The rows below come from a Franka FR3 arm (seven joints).
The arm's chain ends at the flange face. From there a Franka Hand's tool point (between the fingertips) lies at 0.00 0.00 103.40 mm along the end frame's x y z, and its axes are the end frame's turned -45 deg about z.
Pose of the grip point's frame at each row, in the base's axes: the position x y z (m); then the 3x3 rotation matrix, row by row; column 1 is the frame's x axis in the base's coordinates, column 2 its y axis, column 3 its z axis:
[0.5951 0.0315 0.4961], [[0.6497 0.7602 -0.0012], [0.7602 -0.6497 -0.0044], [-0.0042 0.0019 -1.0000]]
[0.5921 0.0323 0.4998], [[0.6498 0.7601 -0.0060], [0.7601 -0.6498 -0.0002], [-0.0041 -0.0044 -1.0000]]
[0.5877 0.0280 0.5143], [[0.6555 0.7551 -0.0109], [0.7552 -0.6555 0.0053], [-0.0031 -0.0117 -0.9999]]
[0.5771 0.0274 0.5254], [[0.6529 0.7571 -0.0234], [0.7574 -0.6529 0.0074], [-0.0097 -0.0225 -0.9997]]
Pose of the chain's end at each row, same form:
[0.5952 0.0320 0.5995], [[0.9969 0.0781 -0.0012], [0.0781 -0.9969 -0.0044], [-0.0016 0.0043 -1.0000]]
[0.5927 0.0323 0.6032], [[0.9969 0.0780 -0.0060], [0.0780 -0.9969 -0.0002], [-0.0060 -0.0002 -1.0000]]
[0.5888 0.0275 0.6177], [[0.9974 0.0704 -0.0109], [0.0705 -0.9975 0.0053], [-0.0105 -0.0061 -0.9999]]
[0.5795 0.0266 0.6288], [[0.9970 0.0737 -0.0234], [0.0739 -0.9972 0.0074], [-0.0228 -0.0091 -0.9997]]

